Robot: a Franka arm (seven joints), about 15 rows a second.
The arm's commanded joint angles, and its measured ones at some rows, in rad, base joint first. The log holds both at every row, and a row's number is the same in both.
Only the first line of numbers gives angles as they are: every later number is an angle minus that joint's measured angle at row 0.
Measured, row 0: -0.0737, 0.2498, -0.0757, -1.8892, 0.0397, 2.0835, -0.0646
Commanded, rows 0 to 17: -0.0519, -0.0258, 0.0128, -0.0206, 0.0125, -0.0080, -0.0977; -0.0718, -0.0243, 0.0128, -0.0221, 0.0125, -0.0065, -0.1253; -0.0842, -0.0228, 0.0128, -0.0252, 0.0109, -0.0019, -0.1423; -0.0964, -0.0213, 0.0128, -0.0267, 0.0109, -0.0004, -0.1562; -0.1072, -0.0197, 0.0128, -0.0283, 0.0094, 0.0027, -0.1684; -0.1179, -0.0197, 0.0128, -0.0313, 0.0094, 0.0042, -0.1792; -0.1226, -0.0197, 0.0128, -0.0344, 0.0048, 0.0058, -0.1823; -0.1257, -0.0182, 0.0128, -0.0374, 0.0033, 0.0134, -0.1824; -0.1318, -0.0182, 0.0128, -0.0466, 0.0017, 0.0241, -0.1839; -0.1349, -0.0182, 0.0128, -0.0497, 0.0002, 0.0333, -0.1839; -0.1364, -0.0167, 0.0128, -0.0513, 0.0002, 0.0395, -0.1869; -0.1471, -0.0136, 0.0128, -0.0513, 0.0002, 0.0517, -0.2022; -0.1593, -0.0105, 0.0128, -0.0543, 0.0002, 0.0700, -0.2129; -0.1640, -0.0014, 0.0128, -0.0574, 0.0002, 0.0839, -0.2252; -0.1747, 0.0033, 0.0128, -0.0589, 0.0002, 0.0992, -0.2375; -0.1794, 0.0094, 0.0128, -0.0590, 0.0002, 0.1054, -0.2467; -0.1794, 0.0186, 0.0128, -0.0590, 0.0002, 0.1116, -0.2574; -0.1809, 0.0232, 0.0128, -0.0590, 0.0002, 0.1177, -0.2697
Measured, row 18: -0.1631, 0.0210, -0.0013, -0.0441, -0.0006, 0.0944, -0.2386
